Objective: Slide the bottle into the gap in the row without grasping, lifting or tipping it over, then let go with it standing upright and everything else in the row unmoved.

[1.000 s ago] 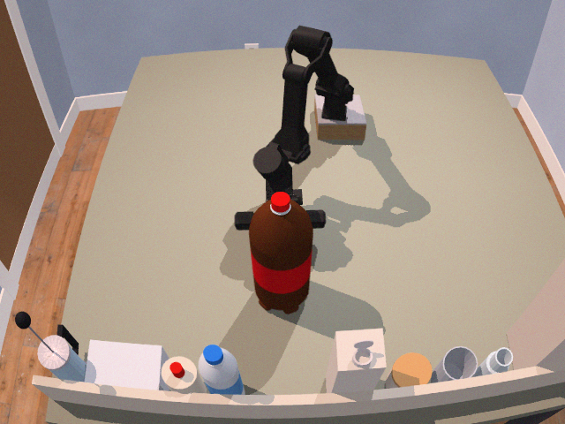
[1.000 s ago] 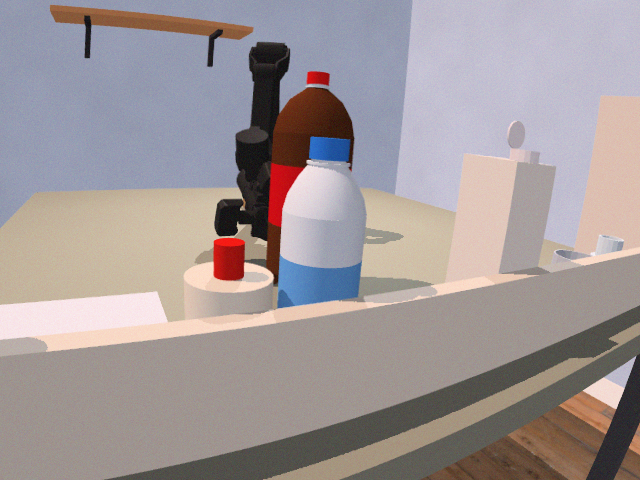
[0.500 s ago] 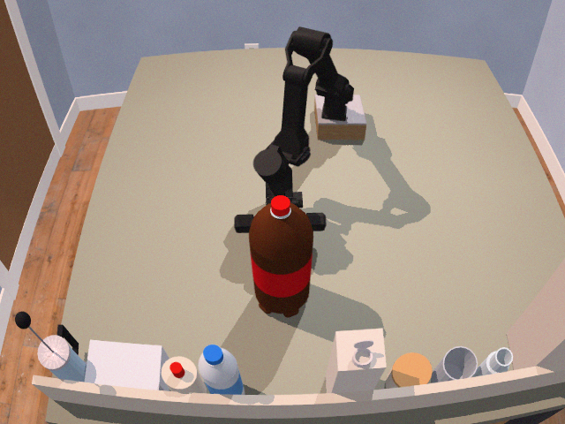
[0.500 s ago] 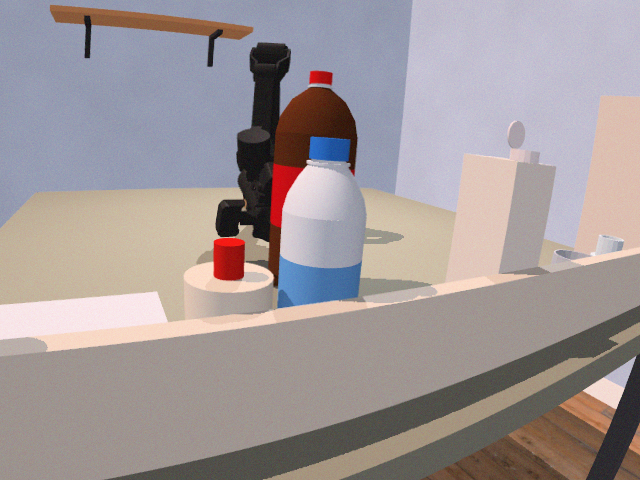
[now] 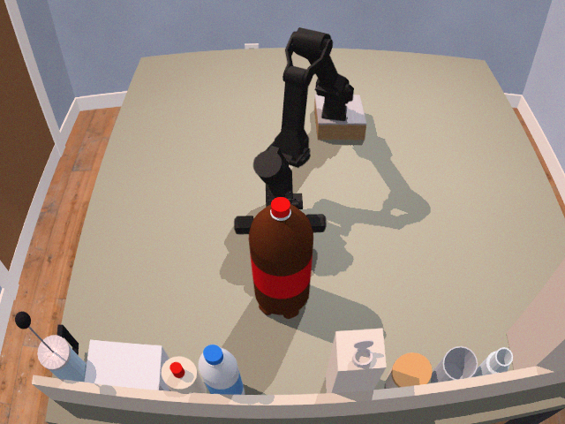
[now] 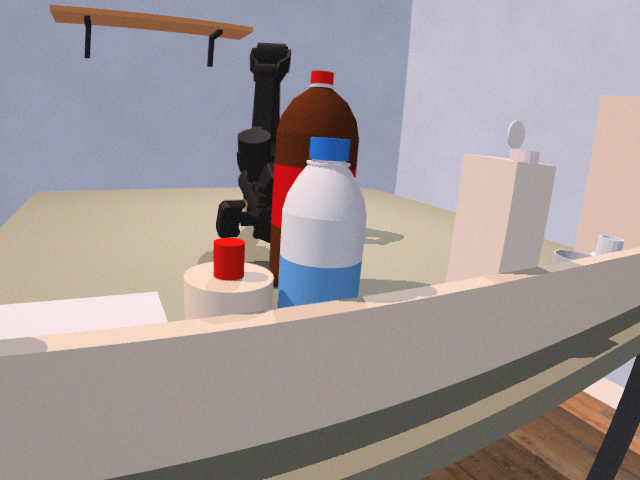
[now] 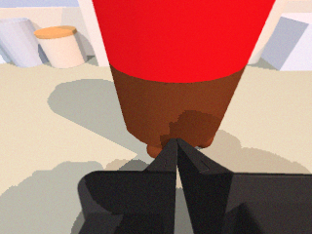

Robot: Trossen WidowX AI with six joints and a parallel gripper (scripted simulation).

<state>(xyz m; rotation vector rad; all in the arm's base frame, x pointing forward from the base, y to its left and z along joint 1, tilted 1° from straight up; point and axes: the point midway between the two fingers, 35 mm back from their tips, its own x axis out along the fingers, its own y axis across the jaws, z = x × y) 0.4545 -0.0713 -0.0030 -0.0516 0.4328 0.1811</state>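
My hand is 80 mm short of the brown cola bottle, 20 mm to the right of it and 100 mm below it. From my hand the other things lie so: raised rail: 320 mm ahead, 210 mm to the left; blue-capped water bottle: 320 mm ahead, 50 mm to the right, 50 mm above; orange-lidded jar: 250 mm ahead, 290 mm to the left, 20 mm below.
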